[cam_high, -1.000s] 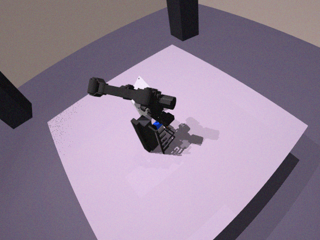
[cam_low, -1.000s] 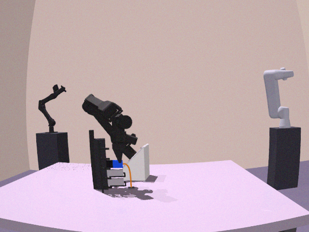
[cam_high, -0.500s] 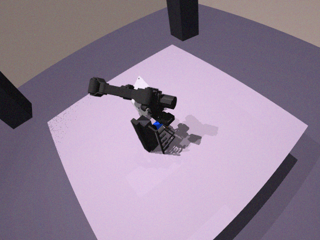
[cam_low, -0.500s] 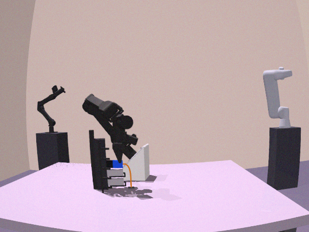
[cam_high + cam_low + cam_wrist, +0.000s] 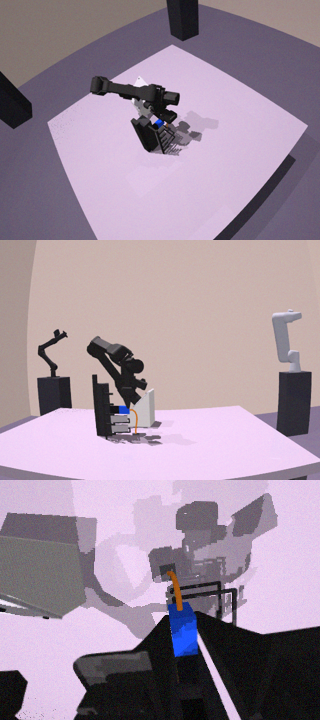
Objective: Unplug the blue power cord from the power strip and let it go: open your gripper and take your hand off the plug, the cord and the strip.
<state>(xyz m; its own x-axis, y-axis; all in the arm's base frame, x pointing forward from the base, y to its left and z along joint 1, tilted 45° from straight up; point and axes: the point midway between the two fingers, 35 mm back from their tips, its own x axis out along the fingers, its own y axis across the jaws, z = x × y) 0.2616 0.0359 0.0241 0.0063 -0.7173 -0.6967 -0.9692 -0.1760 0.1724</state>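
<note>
Right now the blue plug is 3 cm to the right of my gripper tip and 1 cm ahead of it. The rest, counted from my gripper tip: black power strip (11 cm to the right, 3 cm ahead, 1 cm below).
</note>
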